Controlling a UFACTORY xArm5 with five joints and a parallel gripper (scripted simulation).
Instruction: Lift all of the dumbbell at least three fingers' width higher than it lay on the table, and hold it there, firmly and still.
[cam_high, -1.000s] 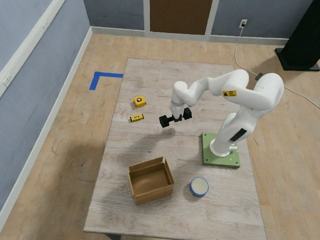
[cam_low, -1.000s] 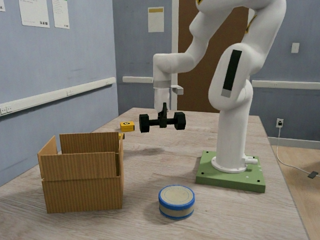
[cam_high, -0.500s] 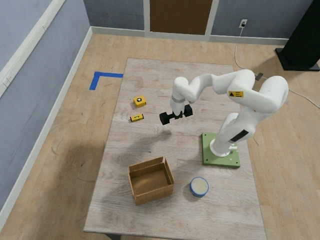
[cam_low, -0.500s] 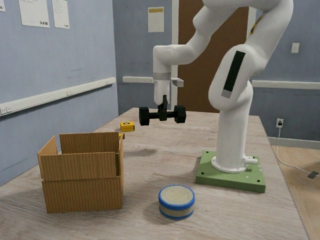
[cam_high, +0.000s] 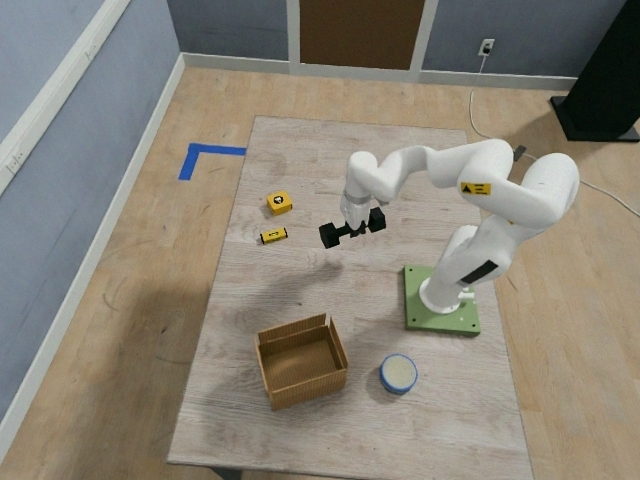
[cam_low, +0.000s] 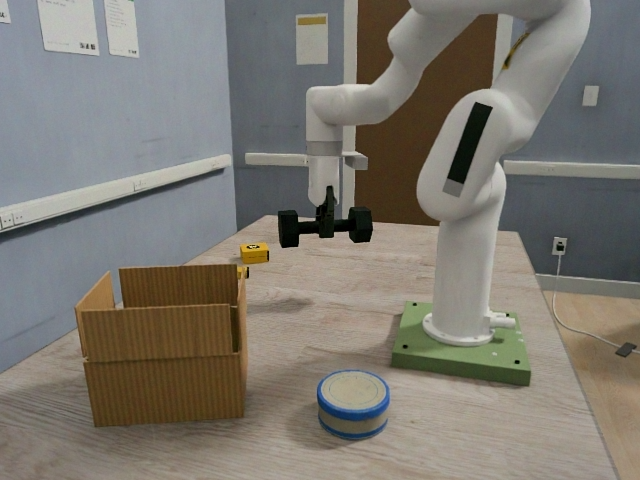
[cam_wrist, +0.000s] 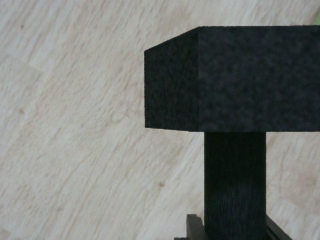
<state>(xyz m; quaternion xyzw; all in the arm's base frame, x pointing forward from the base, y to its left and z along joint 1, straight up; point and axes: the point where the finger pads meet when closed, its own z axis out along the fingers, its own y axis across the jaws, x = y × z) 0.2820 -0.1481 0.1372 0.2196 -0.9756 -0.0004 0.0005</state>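
Now: the black dumbbell right at my hand. From my hand the other things lie so: round tin: 400 mm to the left, 140 mm below, 130 mm behind; cube: 250 mm ahead, 210 mm to the right, 150 mm below; cardboard box: 400 mm to the left, 140 mm ahead, 90 mm below.
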